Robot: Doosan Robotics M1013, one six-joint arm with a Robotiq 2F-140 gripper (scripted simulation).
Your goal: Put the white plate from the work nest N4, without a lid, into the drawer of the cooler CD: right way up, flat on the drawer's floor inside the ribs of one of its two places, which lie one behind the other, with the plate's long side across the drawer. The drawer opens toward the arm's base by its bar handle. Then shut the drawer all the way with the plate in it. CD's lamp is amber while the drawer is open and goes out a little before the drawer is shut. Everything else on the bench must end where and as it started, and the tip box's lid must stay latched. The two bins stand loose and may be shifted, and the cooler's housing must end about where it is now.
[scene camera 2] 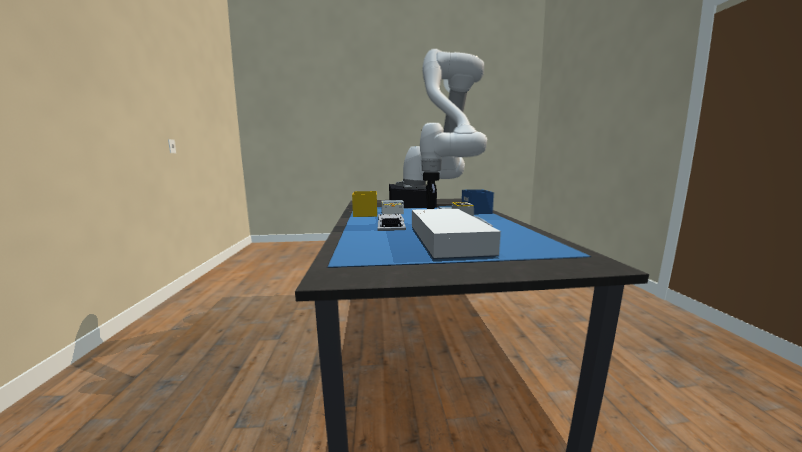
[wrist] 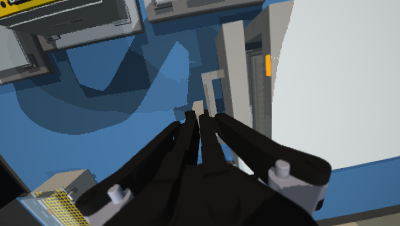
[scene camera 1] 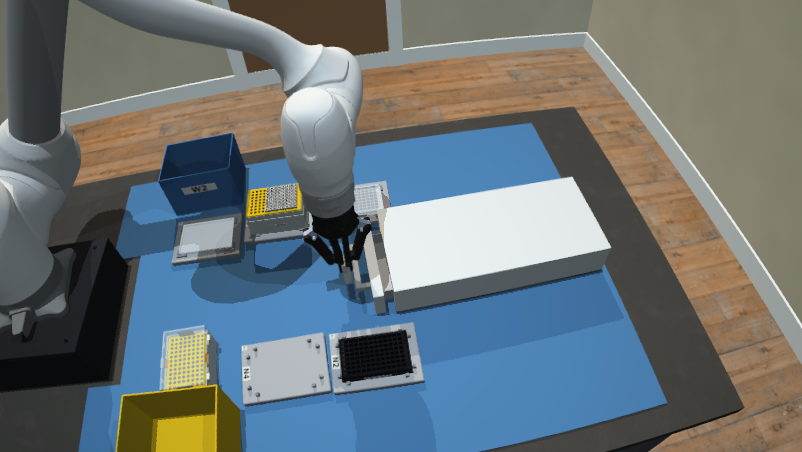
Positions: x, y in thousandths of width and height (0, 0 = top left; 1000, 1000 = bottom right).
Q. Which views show the white cooler CD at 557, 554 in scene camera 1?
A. Scene camera 2, the wrist view and scene camera 1: all of them.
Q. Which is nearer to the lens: the white cooler CD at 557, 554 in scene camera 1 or the clear plate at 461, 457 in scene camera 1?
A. The white cooler CD.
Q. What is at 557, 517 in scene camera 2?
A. A white cooler CD.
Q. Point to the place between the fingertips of my gripper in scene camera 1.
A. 435, 616
